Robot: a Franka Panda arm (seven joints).
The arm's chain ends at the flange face. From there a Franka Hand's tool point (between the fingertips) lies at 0.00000 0.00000 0.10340 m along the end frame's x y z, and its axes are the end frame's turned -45 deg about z.
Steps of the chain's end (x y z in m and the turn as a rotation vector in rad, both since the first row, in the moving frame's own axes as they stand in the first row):
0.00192 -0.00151 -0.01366 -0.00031 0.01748 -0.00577
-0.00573 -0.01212 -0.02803 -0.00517 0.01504 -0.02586
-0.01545 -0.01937 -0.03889 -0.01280 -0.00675 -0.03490
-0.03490 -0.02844 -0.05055 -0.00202 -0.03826 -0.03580
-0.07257 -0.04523 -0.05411 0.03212 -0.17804 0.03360
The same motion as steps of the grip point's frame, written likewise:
0.00368 0.00159 -0.01368 -0.01258 0.01214 -0.00577
0.00526 -0.01115 -0.02804 -0.01429 0.00698 -0.02586
0.00135 -0.02415 -0.03890 -0.00428 -0.01382 -0.03490
-0.00756 -0.04738 -0.05063 0.02563 -0.02848 -0.03580
-0.02968 -0.09876 -0.05580 0.14861 -0.10318 0.03360

